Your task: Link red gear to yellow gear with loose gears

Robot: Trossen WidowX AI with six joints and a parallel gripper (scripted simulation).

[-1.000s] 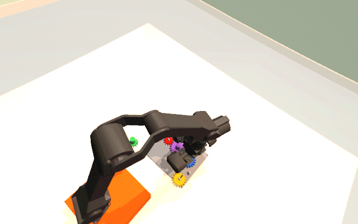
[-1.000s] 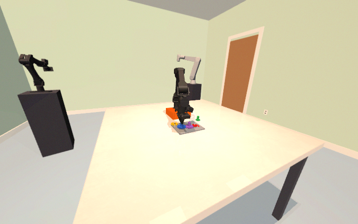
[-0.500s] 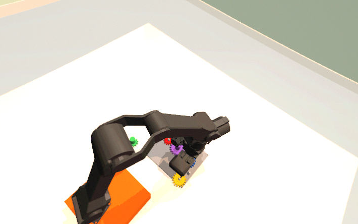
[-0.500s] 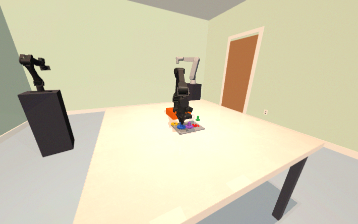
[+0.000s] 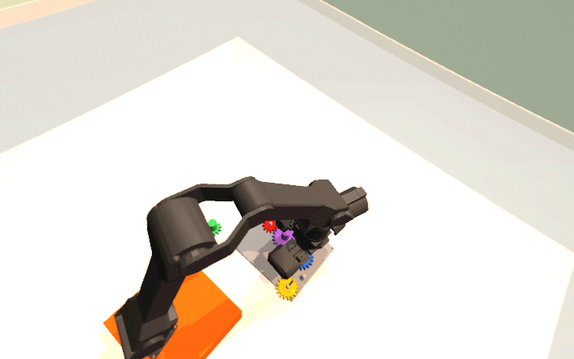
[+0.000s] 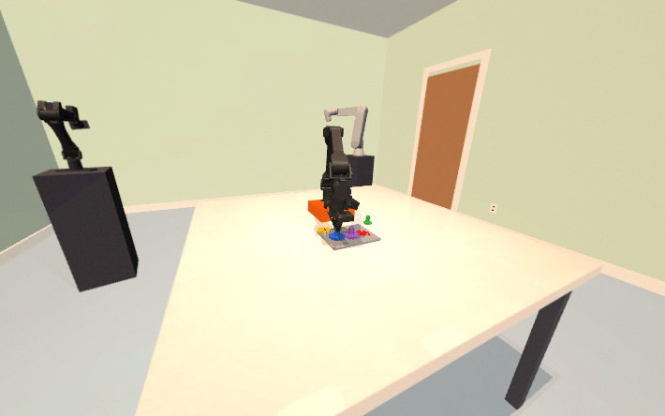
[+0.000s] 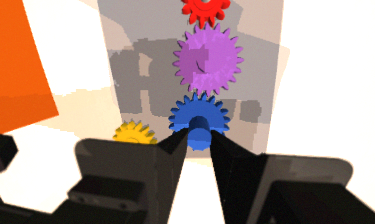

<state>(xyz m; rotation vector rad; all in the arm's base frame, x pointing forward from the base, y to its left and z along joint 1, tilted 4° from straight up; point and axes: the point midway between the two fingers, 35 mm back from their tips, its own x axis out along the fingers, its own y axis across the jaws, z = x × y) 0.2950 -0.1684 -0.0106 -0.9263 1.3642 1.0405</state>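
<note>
My gripper tip is now 1 cm above the blue gear. Also, from my gripper tip: yellow gear: 8 cm behind, 1 cm to the right, 2 cm below; then purple gear: 2 cm ahead, 6 cm to the left, 1 cm below; then grey board: 6 cm to the left, 3 cm below.
</note>
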